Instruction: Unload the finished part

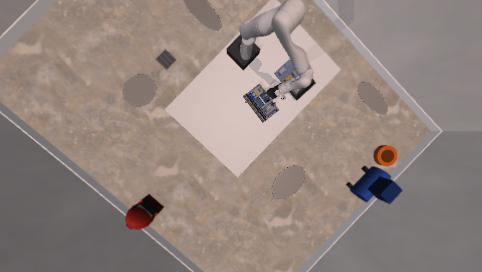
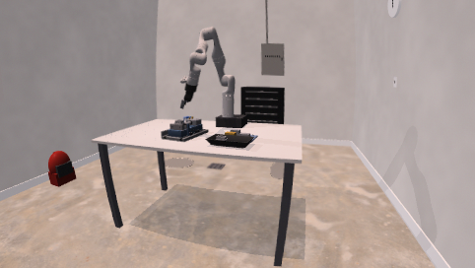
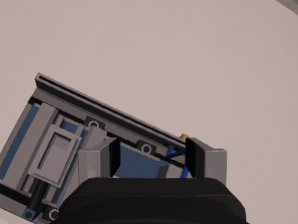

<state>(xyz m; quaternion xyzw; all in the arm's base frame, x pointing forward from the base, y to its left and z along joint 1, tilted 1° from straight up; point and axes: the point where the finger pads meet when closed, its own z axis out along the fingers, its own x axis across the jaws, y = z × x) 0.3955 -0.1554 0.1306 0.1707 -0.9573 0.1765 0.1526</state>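
My gripper is now 1 cm past the screw rod, 2 cm to the right of it and 13 cm above it. Round my hand: orange block: 1 cm behind, 33 cm to the left, 19 cm below; blue plate: 5 cm behind, 38 cm to the left, 21 cm below; vise: 2 cm to the left, 17 cm below.
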